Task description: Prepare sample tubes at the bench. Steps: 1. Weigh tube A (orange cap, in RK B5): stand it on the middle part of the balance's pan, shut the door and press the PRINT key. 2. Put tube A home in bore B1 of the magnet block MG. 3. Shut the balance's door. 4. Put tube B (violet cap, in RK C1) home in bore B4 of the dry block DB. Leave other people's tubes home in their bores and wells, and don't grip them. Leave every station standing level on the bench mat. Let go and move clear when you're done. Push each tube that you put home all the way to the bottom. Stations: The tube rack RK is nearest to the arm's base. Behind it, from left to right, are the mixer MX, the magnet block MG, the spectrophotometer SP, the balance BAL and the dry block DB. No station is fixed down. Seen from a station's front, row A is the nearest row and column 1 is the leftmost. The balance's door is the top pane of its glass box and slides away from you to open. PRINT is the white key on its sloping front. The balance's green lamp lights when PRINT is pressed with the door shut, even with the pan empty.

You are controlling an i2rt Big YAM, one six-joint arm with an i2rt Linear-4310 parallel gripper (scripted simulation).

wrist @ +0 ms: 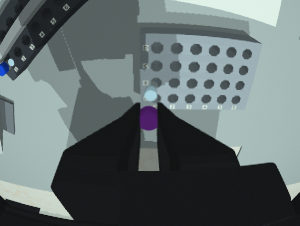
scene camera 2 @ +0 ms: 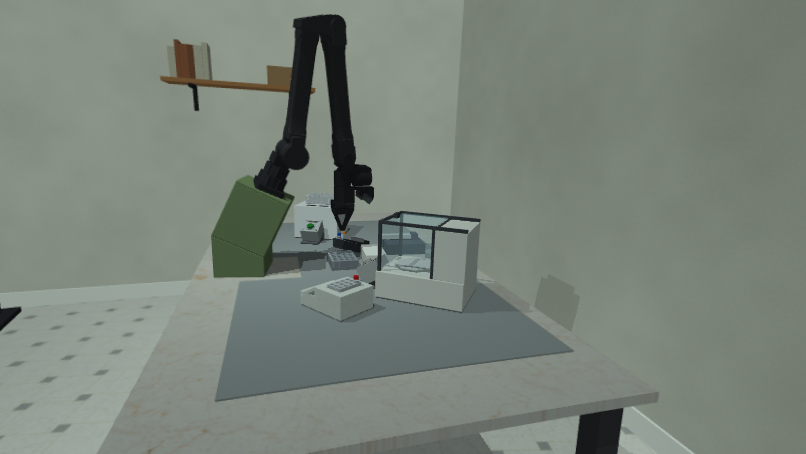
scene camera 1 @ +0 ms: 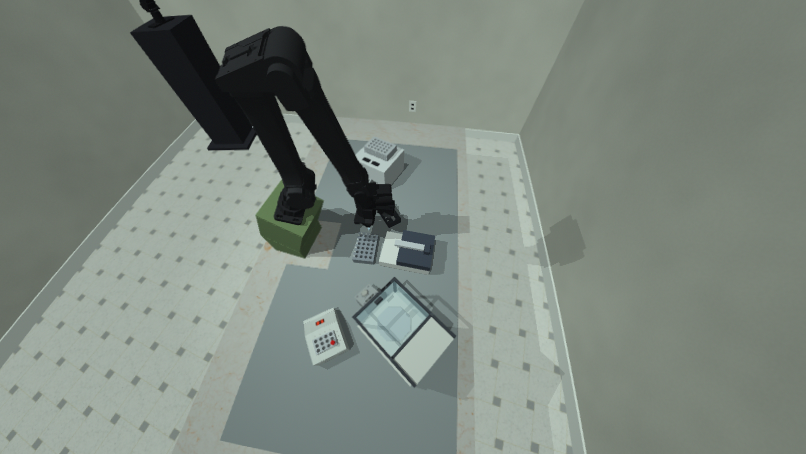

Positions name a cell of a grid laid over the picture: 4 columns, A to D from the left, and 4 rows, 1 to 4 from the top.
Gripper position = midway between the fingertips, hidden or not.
I see my gripper (wrist: B2), a tube rack RK (wrist: C2), a dry block DB (scene camera 2: B3) and a balance BAL (scene camera 1: B3).
The dry block DB is seen too in scene camera 1 (scene camera 1: B3). The wrist view misses the dry block DB: it is out of frame. The wrist view does not show the balance BAL: it is out of frame.
